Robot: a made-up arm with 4 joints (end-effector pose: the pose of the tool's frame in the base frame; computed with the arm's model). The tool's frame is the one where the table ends.
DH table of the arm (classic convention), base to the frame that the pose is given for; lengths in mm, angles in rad. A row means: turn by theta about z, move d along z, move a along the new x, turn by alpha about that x. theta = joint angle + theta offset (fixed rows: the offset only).
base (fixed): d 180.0  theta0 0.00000  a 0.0  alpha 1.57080
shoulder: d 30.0  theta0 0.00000  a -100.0  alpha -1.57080
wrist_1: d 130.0  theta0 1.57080  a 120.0  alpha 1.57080
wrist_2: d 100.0  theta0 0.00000  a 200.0  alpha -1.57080
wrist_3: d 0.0  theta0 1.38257  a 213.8  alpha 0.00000
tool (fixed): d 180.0  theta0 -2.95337  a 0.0  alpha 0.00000
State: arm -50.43 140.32 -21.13 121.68
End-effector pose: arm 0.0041 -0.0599 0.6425 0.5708 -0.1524 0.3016 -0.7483
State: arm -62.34 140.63 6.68 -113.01
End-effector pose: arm 0.0478 -0.2577 0.8486 0.8054 0.0935 0.5417 0.2220
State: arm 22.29 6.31 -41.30 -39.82
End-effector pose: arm -0.1867 0.4761 0.1296 0.8524 -0.2662 -0.3088 -0.3274
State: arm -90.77 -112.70 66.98 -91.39
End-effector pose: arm 0.5774 -0.2079 0.2228 0.0496 0.1997 0.1955 0.9589
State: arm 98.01 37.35 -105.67 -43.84
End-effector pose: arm 0.3091 0.1084 -0.0143 0.0043 -0.3711 -0.7954 -0.4791
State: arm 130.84 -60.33 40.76 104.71
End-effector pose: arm -0.1623 -0.1334 -0.0262 0.0471 -0.3031 -0.9329 0.1885
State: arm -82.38 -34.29 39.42 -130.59
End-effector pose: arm 0.5122 0.0371 -0.0228 0.0722 0.4453 -0.2706 0.8505
